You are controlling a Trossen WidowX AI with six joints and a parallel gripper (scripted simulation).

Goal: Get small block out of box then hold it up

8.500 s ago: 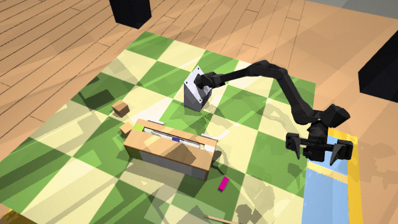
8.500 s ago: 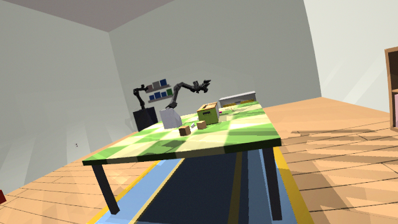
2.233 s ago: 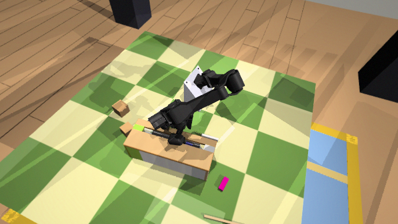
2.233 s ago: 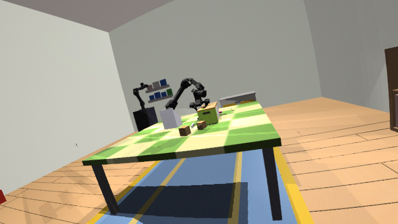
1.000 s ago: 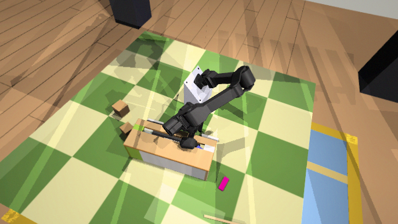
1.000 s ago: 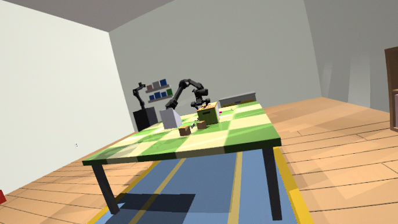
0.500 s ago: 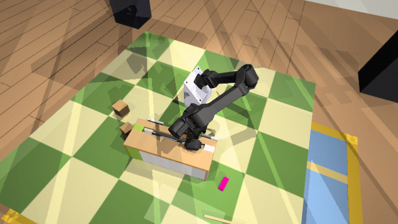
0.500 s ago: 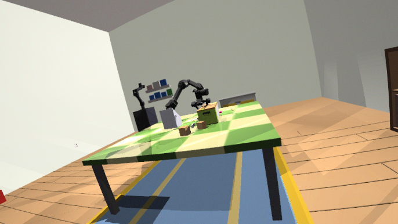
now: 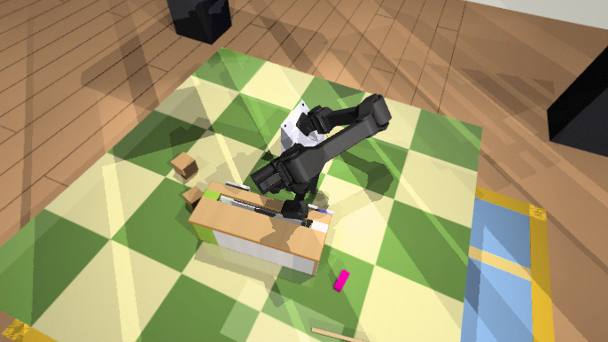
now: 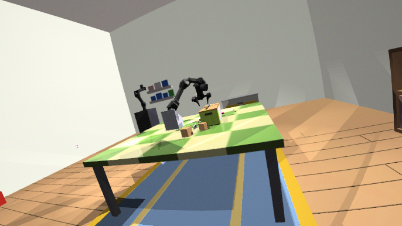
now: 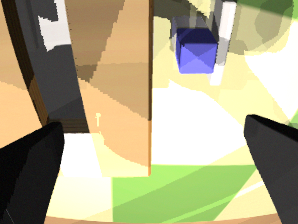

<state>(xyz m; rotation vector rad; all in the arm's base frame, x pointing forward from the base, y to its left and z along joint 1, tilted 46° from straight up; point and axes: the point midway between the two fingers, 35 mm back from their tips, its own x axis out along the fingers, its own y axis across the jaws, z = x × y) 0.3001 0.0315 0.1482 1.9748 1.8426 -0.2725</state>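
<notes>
Now: the blue block 130 mm below my gripper tip, 50 mm behind it and 30 mm to the left of it. The rest, counted from my gripper tip: thin tan stick 260 mm ahead, 210 mm to the left, 140 mm below; then box 120 mm to the right, 80 mm below, 50 mm ahead.
</notes>
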